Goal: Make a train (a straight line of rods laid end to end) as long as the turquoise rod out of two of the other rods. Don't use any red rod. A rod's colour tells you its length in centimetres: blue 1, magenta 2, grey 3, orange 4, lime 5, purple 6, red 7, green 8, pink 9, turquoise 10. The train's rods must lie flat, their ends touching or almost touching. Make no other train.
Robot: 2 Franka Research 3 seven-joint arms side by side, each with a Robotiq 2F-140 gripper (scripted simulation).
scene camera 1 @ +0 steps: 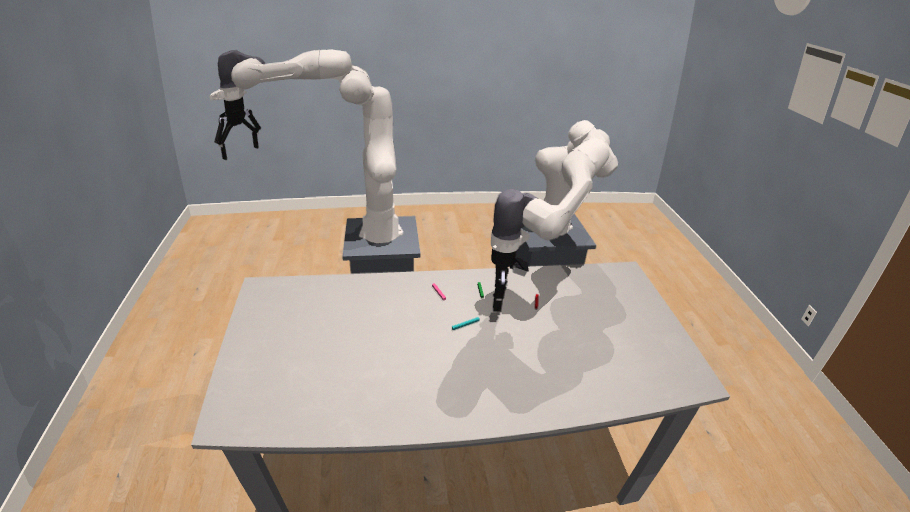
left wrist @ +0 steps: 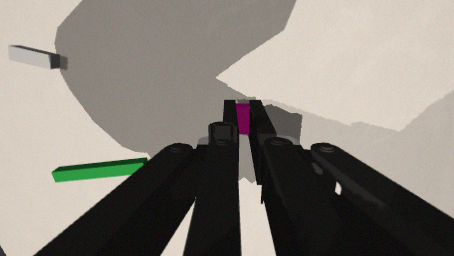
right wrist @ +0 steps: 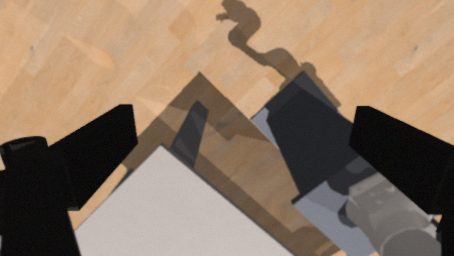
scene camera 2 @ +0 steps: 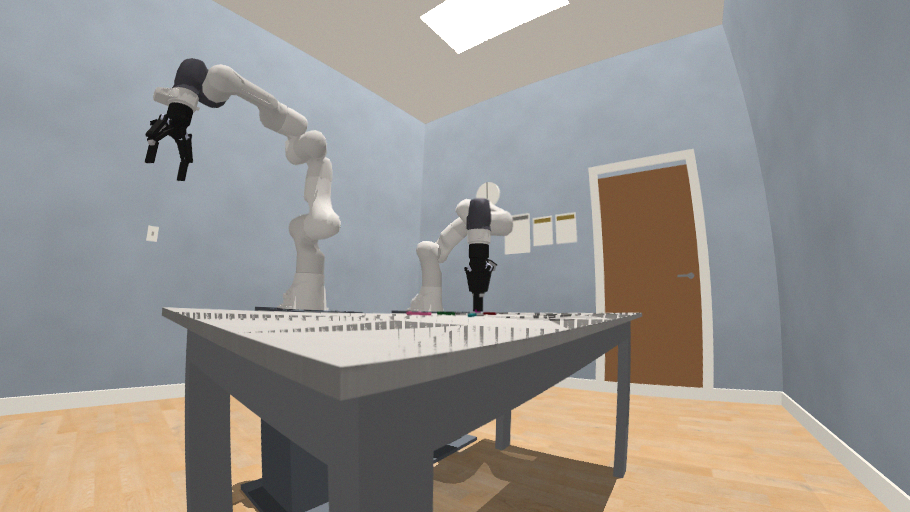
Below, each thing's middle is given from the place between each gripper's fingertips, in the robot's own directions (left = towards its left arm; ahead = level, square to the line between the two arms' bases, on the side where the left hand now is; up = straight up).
My left gripper (scene camera 2: 477,311) is now 120 mm past the green rod (left wrist: 125,167), 30 mm to the left of it and 40 mm above it. Round my left hand: grey rod (left wrist: 27,55) 140 mm behind, 70 mm to the left, 40 mm below.
Now: right hand (scene camera 2: 166,172) 900 mm to the right of the green rod, 430 mm short of it and 410 mm above it. Round my right hand: grey rod: 990 mm to the left, 410 mm below, 410 mm ahead.
